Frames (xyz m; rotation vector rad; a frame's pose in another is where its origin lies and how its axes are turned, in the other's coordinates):
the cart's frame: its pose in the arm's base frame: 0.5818 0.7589 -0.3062 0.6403 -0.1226 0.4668
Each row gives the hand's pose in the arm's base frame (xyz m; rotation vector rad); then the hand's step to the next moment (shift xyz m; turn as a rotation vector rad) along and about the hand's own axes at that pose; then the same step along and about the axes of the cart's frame.
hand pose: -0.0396 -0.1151 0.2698 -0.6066 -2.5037 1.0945
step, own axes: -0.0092 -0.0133 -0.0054 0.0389 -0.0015 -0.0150
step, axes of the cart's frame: 0.0057 -0.0032 0.0157 -0.0089 0.0405 -0.0048
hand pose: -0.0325 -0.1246 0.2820 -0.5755 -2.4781 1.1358
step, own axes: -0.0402 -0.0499 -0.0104 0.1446 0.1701 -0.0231
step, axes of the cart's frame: 0.0188 -0.0219 0.0581 -0.0205 0.1140 -0.1922
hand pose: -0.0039 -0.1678 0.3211 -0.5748 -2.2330 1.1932
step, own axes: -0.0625 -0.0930 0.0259 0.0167 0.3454 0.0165
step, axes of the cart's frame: -0.0074 -0.0527 0.1020 0.0081 -0.0442 -0.3433
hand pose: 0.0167 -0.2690 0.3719 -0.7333 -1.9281 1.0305
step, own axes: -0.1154 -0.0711 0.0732 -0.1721 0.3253 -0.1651
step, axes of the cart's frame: -0.0718 -0.1060 0.0856 0.1977 -0.2142 -0.2788
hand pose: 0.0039 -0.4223 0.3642 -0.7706 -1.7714 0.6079
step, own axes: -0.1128 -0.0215 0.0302 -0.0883 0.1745 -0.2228
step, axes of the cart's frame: -0.0605 -0.1018 0.0086 0.2328 -0.1430 -0.1151
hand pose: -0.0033 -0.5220 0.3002 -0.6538 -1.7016 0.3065
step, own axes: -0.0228 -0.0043 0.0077 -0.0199 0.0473 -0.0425
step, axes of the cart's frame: -0.0156 -0.0180 -0.0053 0.0490 -0.0278 -0.0355
